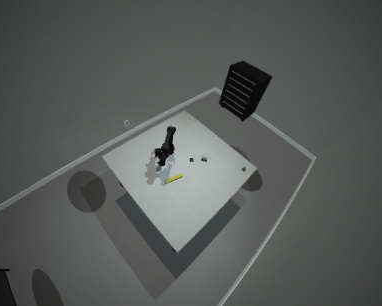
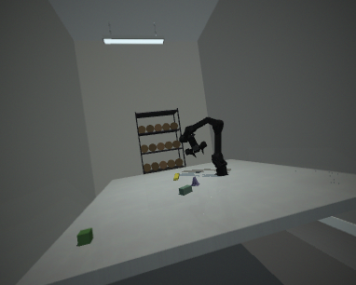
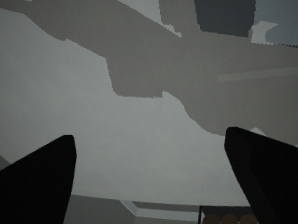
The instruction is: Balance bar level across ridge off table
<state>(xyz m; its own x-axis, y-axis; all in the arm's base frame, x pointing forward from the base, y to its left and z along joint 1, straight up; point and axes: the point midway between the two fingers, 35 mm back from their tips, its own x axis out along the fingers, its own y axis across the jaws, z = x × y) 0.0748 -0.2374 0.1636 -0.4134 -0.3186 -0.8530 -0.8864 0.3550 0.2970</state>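
My gripper tip is now 230 mm short of the yellow bar, 50 mm to the right of it and 130 mm above it. Round my gripper tip: small green cube (680 mm ahead, 750 mm to the left, 120 mm below); teal block (280 mm ahead, 480 mm to the left, 120 mm below).
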